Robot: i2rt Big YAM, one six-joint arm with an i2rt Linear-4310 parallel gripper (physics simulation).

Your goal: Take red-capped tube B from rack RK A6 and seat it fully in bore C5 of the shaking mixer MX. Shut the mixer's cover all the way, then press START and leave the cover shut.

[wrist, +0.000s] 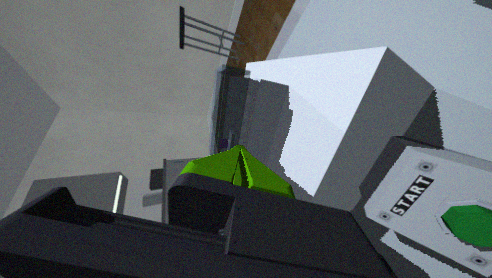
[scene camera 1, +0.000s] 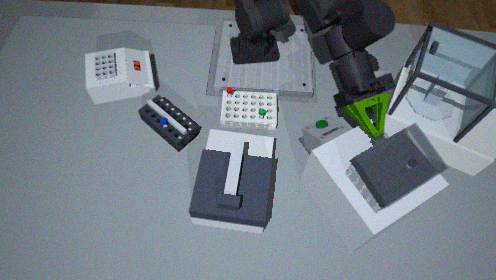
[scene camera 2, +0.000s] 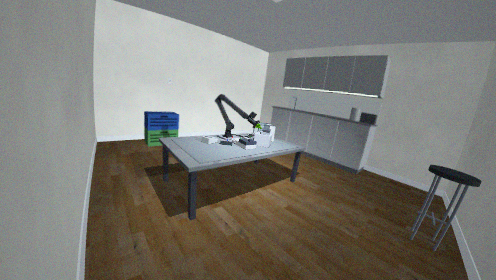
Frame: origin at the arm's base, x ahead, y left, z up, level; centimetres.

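Seen in the pictures: gripper, fingertip midpoint: [wrist: 238, 150] [scene camera 1: 379, 139] [scene camera 2: 261, 129]; arm's base, link origin: [scene camera 1: 254, 51] [scene camera 2: 227, 136].
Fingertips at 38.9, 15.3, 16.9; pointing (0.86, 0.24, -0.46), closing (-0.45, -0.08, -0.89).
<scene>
Offsets run from my fingertips to a thing's top centre, as dx, dy, dz. "spot": to the spot under its first point.
The red-capped tube {-24.0, -23.5, -13.0} [scene camera 1: 229, 90] stands in the back-left corner of the white rack {-20.3, -19.3, -15.5} [scene camera 1: 240, 125], near the robot's base. The shaking mixer {spot: +0.0, -6.5, -5.0} [scene camera 1: 336, 156] [wrist: 330, 90] is a white box at the right. Its see-through cover {spot: +4.1, +8.1, +1.2} [scene camera 1: 434, 151] lies down over a dark block with a purple-capped tube {+4.7, +1.5, +2.1} [scene camera 1: 411, 163] under it. Whether the cover is fully shut is hard to tell. The green START button {-11.2, -4.9, -11.0} [scene camera 1: 322, 124] [wrist: 467, 226] is on a small grey box at the mixer's back-left. My gripper [scene camera 1: 378, 136] [scene camera 2: 258, 127] [wrist: 238, 150] is shut and empty, its tips beside the cover's back edge. Bore C5 cannot be made out.
A green-capped tube {-17.0, -17.0, -13.0} [scene camera 1: 262, 112] stands in the rack. A dark-lidded device {-2.7, -24.8, -8.3} [scene camera 1: 210, 185] is in front of it. A black rack {spot: -13.2, -34.7, -17.0} [scene camera 1: 185, 142] with a blue-capped tube and a white device {-33.7, -49.3, -11.5} [scene camera 1: 112, 92] are left. A glass-sided enclosure {-14.2, +20.9, +3.8} [scene camera 1: 444, 82] stands close right of my gripper.
</scene>
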